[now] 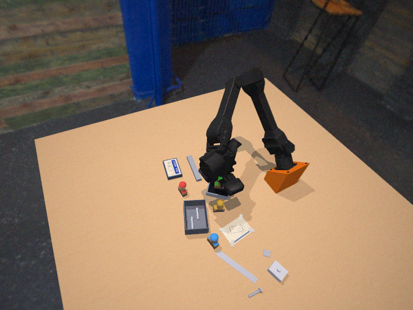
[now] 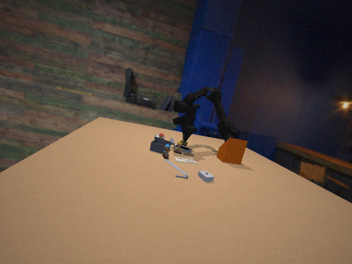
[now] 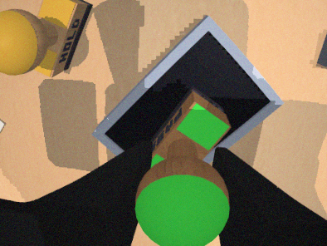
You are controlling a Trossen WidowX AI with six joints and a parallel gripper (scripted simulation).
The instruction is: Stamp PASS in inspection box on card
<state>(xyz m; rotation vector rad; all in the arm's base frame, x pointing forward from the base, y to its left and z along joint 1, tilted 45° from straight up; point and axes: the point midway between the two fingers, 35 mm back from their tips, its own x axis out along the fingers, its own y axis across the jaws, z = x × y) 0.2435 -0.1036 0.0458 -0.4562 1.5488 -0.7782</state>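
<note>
My gripper tip is 5 cm above the ink pad. Also, from my gripper tip: green-knobbed pass stamp: right at my gripper tip; yellow stamp: 6 cm to the left, 5 cm ahead, 4 cm below; red stamp: 12 cm ahead, 8 cm to the right, 4 cm below.
</note>
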